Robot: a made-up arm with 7 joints. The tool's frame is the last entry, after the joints.
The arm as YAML. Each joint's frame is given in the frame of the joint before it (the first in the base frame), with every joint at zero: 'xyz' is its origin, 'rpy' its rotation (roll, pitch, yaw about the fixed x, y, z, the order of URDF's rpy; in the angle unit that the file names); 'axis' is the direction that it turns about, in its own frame. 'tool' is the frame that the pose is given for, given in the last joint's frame.
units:
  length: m
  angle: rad
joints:
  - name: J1
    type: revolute
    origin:
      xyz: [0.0, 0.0, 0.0]
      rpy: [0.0, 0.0, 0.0]
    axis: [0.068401, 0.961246, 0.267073]
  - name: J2
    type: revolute
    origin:
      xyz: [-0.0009, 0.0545, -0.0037]
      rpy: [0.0, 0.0, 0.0]
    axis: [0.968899, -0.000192, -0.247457]
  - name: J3
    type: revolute
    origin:
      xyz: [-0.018, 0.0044, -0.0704]
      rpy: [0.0, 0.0, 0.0]
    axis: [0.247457, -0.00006, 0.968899]
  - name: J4
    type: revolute
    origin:
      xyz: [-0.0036, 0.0, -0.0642]
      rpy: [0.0, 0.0, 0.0]
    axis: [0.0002, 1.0, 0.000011]
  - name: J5
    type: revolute
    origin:
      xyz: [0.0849, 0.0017, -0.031]
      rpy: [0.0, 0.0, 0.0]
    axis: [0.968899, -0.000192, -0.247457]
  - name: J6
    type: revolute
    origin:
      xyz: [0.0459, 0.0, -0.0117]
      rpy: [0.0, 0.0, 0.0]
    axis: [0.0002, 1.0, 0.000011]
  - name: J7
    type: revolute
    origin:
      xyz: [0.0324, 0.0, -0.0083]
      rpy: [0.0, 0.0, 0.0]
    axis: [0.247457, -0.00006, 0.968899]
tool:
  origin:
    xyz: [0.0, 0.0, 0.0]
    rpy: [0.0, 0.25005, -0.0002]
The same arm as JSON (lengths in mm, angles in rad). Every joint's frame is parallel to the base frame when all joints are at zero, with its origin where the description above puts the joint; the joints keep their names.
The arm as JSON. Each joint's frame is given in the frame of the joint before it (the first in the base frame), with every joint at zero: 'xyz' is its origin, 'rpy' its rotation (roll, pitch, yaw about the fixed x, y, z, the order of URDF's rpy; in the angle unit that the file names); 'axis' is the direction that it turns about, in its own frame. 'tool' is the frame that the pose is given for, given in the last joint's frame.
{"units": {"length": "mm", "angle": "rad"}, "joints": [{"name": "J1", "type": "revolute", "origin": {"xyz": [0.0, 0.0, 0.0], "rpy": [0.0, 0.0, 0.0]}, "axis": [0.068403, 0.961235, 0.26711]}, {"name": "J2", "type": "revolute", "origin": {"xyz": [-0.9, 54.5, -3.7], "rpy": [0.0, 0.0, 0.0]}, "axis": [0.968889, -0.0002, -0.247497]}, {"name": "J3", "type": "revolute", "origin": {"xyz": [-18.0, 4.4, -70.4], "rpy": [0.0, 0.0, 0.0]}, "axis": [0.247497, -0.0001, 0.968889]}, {"name": "J4", "type": "revolute", "origin": {"xyz": [-3.6, 0.0, -64.2], "rpy": [0.0, 0.0, 0.0]}, "axis": [0.0002, 1.0, 0.0]}, {"name": "J5", "type": "revolute", "origin": {"xyz": [84.9, 1.7, -31.0], "rpy": [0.0, 0.0, 0.0]}, "axis": [0.968889, -0.0002, -0.247497]}, {"name": "J6", "type": "revolute", "origin": {"xyz": [45.9, 0.0, -11.7], "rpy": [0.0, 0.0, 0.0]}, "axis": [0.0002, 1.0, 0.0]}, {"name": "J7", "type": "revolute", "origin": {"xyz": [32.4, 0.0, -8.3], "rpy": [0.0, 0.0, 0.0]}, "axis": [0.247497, -0.0001, 0.968889]}], "tool": {"origin": {"xyz": [0.0, 0.0, 0.0], "rpy": [0.0, 0.25, -0.0002]}}}
